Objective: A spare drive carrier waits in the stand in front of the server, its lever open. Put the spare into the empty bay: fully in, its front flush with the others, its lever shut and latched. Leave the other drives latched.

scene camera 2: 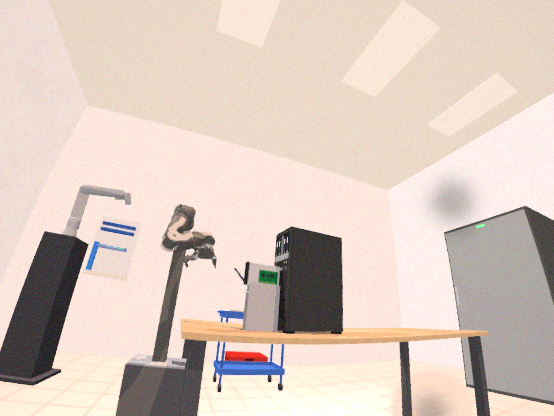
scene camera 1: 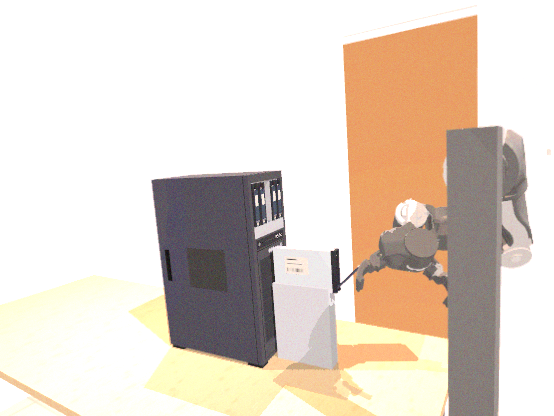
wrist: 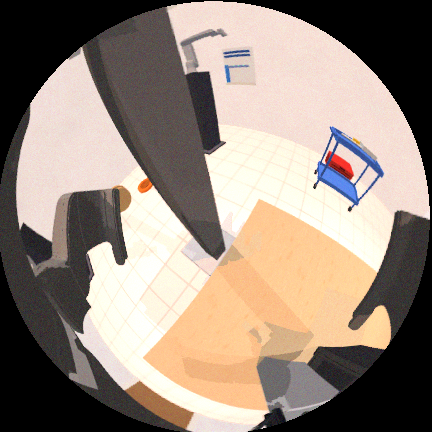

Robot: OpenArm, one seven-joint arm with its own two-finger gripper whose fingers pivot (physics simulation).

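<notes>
The spare drive carrier (scene camera 1: 320, 265) (scene camera 2: 254, 275) stands upright in the pale stand (scene camera 1: 302, 320) (scene camera 2: 261, 307) (wrist: 305, 385). Its thin dark lever (scene camera 1: 349, 278) (scene camera 2: 240, 276) sticks out, open, from its black front. The dark server (scene camera 1: 205, 215) (scene camera 2: 315, 280) stands just behind the stand. At its upper front, dark blue drives (scene camera 1: 257, 204) (scene camera 1: 274, 200) flank a light gap, the bay (scene camera 1: 267, 200). My gripper (scene camera 1: 403, 296) (scene camera 2: 201, 265) (wrist: 219, 257) is wide open with nothing between its fingers. It hangs in front of the lever, apart from it; one finger looks close to the lever's tip in scene camera 1.
The arm's grey column (scene camera 1: 472, 275) (scene camera 2: 168, 305) (wrist: 160, 110) rises at the edge of the wooden table (scene camera 1: 100, 320) (scene camera 2: 380, 336) (wrist: 220, 320). A blue cart (scene camera 2: 250, 369) (wrist: 337, 182) and a dark pedestal (scene camera 2: 42, 305) (wrist: 204, 110) stand farther off. A grey cabinet (scene camera 2: 500, 300) stands beyond the table.
</notes>
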